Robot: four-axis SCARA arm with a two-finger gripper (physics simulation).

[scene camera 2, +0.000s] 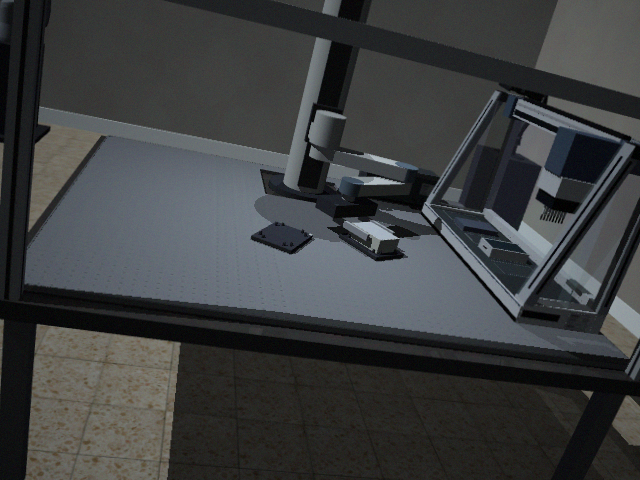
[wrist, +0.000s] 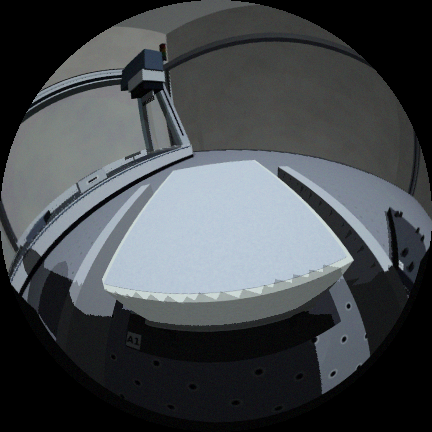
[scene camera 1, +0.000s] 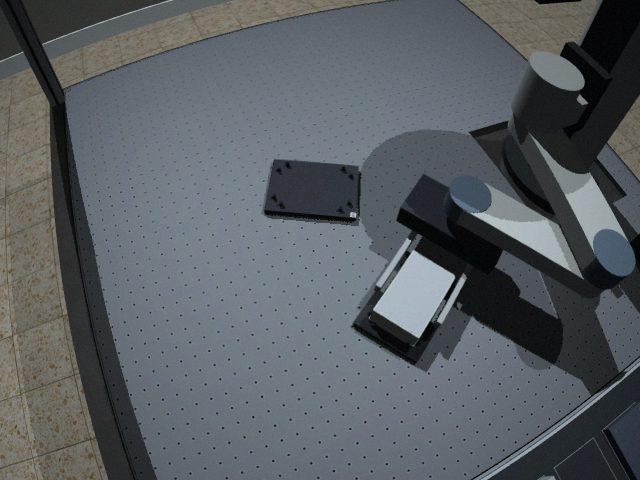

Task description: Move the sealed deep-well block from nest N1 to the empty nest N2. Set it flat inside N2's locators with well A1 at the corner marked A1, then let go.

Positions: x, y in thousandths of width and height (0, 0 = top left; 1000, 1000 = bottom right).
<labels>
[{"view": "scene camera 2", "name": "my gripper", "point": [595, 493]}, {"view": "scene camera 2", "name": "pale grey block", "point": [595, 501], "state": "gripped by my gripper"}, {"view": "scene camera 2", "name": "dark nest plate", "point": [435, 491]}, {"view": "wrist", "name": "my gripper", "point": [497, 425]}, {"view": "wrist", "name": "pale grey block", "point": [517, 571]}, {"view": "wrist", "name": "dark nest plate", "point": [531, 800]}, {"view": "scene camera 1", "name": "my gripper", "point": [637, 641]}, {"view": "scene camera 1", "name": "pale grey block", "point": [634, 645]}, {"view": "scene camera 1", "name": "dark nest plate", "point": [566, 674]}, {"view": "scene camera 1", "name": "dark nest plate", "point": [463, 393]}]
</labels>
